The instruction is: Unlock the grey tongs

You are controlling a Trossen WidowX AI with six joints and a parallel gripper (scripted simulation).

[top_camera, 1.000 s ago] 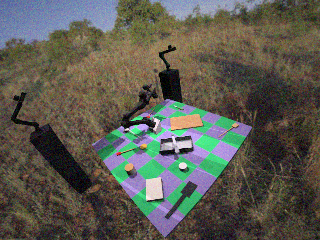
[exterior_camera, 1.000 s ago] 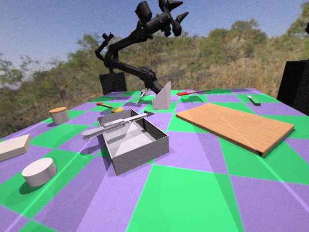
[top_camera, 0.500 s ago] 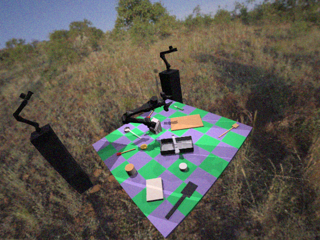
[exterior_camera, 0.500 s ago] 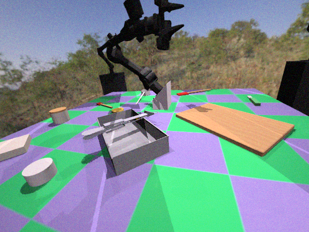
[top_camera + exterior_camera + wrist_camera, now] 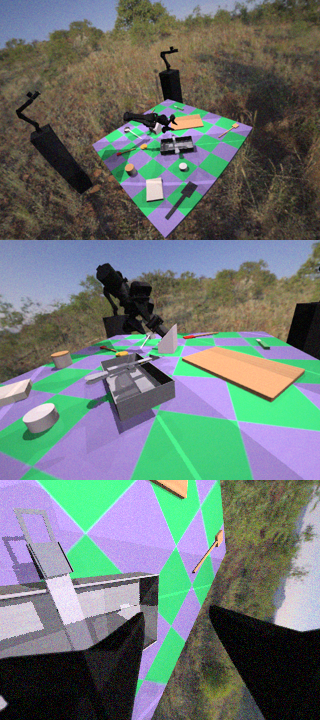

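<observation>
My gripper tip is 160 mm above the roasting tin, 60 mm to the left of it and 40 mm short of it. Also, from my gripper tip: cork-lidded jar 530 mm to the right, 150 mm below, 80 mm behind; wooden board 300 mm to the left, 180 mm below, 130 mm behind; white cylinder 240 mm ahead, 220 mm to the right, 170 mm below.
</observation>
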